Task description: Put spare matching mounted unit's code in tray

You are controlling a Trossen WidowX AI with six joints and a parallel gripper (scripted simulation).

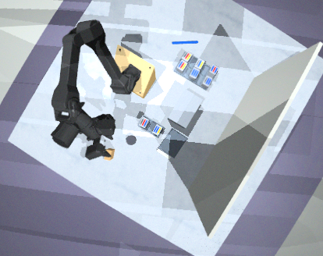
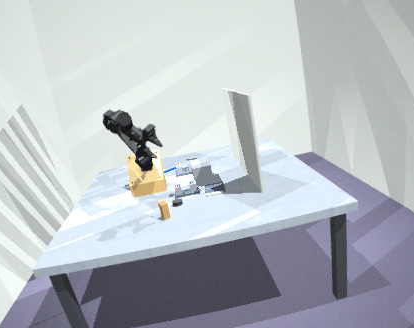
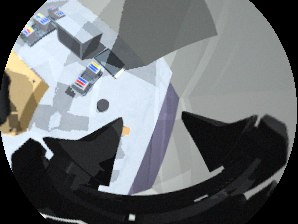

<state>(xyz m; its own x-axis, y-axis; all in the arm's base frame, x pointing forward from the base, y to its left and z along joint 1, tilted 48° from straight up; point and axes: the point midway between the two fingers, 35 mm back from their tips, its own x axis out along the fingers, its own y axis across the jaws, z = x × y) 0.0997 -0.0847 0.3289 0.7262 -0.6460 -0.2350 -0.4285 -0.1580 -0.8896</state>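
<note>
The grey spare lies 160 mm ahead of my gripper tip, 560 mm to the left of it and 230 mm below it. From my gripper tip the other things lie so: orange block: 30 mm behind, 90 mm to the right, 240 mm below; dark disc: 20 mm ahead, 30 mm to the left, 260 mm below; grey upright panel: 400 mm ahead, 330 mm to the left, 50 mm below.
</note>
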